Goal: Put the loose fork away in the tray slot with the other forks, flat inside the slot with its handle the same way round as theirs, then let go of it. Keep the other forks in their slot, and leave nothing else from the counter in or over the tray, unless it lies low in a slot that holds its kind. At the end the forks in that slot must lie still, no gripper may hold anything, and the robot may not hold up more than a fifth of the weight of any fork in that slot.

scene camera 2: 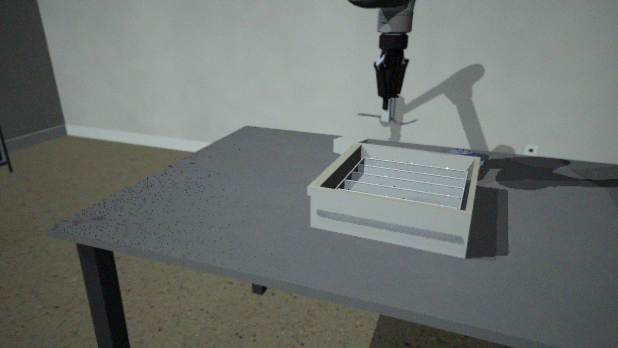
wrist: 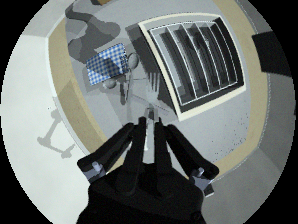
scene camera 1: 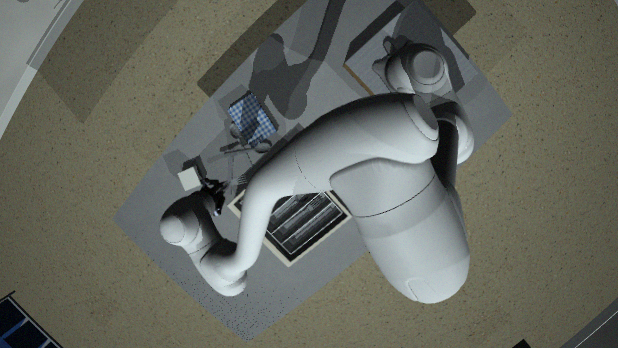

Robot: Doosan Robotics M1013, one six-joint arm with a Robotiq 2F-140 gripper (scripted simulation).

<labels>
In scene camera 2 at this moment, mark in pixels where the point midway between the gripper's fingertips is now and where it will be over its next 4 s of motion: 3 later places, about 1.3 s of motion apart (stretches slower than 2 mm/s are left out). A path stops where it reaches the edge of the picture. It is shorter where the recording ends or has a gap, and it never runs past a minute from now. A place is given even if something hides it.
My gripper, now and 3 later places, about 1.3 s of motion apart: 387,120; 393,140; 393,151; 389,197
</labels>
